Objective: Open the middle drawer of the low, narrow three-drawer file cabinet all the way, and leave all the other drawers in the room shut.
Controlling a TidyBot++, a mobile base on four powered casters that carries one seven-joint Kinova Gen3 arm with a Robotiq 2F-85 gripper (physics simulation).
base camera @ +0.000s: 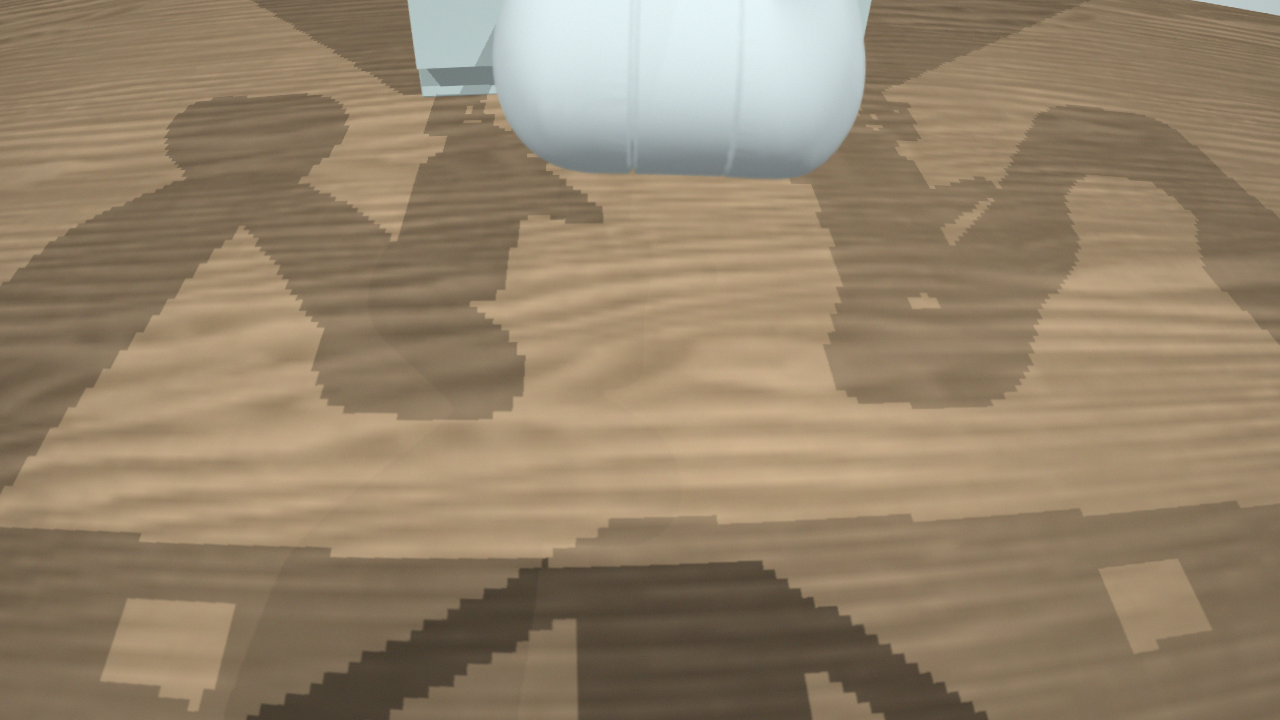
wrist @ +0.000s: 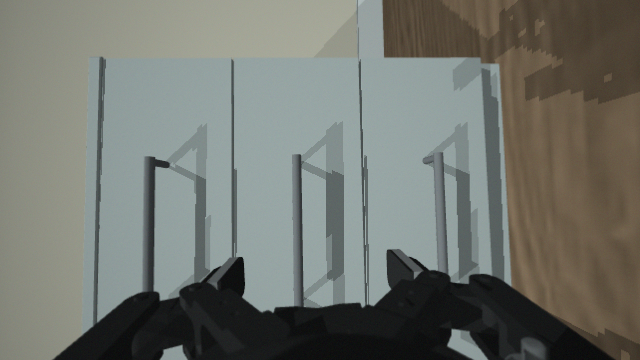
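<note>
The pale blue-grey three-drawer file cabinet appears turned sideways in the wrist view, with its foot toward the right. Its middle drawer has a grey bar handle; the handle's near end is hidden behind the gripper. All three drawer fronts look flush and shut. My gripper is open and empty, its fingertips on either side of the middle handle's line in the picture, seemingly in front of the drawer faces. I cannot tell how far away the handle is. The gripper does not show in the base view.
The top drawer's handle is left of my fingers in the wrist view, the bottom drawer's handle right. A wall and pale skirting are behind the cabinet. A white arm part hides much of the cabinet above the wooden floor.
</note>
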